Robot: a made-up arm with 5 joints.
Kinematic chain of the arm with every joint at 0, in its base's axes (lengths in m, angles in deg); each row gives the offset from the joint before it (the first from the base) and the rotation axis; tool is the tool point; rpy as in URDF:
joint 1: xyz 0 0 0.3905 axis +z
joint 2: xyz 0 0 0 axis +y
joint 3: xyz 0.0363 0 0.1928 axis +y
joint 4: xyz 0.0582 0 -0.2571 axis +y
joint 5: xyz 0.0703 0 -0.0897 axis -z
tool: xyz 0 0 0 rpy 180 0 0
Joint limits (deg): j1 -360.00..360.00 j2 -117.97..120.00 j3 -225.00..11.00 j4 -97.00..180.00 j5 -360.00..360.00
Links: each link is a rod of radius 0.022 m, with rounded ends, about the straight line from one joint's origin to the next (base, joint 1, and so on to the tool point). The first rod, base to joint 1, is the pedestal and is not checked.
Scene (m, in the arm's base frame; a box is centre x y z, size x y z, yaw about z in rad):
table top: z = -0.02
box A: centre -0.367 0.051 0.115 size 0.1 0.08 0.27 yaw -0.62
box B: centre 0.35 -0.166 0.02 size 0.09 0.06 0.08 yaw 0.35
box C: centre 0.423 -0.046 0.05 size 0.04 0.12 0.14 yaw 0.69
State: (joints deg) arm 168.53 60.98 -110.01 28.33 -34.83
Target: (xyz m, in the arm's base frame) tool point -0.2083 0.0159 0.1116
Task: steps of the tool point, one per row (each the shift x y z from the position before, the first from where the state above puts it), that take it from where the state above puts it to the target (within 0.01 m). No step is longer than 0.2 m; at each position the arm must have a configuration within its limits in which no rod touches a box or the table.
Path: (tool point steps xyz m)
1: -0.0223 -0.1239 0.0945
2: 0.0257 -0.1236 0.0952
3: 0.0693 -0.1037 0.0923
4: 0.1010 -0.0680 0.0862
5: 0.1152 -0.0227 0.0766
6: 0.1094 0.0238 0.0643
7: 0.0852 0.0632 0.0495
8: -0.1014 -0.0889 -0.1118
9: -0.1199 -0.0091 -0.1387
10: -0.0910 0.0666 -0.1473
11: -0.0270 0.1120 -0.1374
12: 0.0477 0.1134 -0.1102
13: 0.1055 0.0742 -0.0702

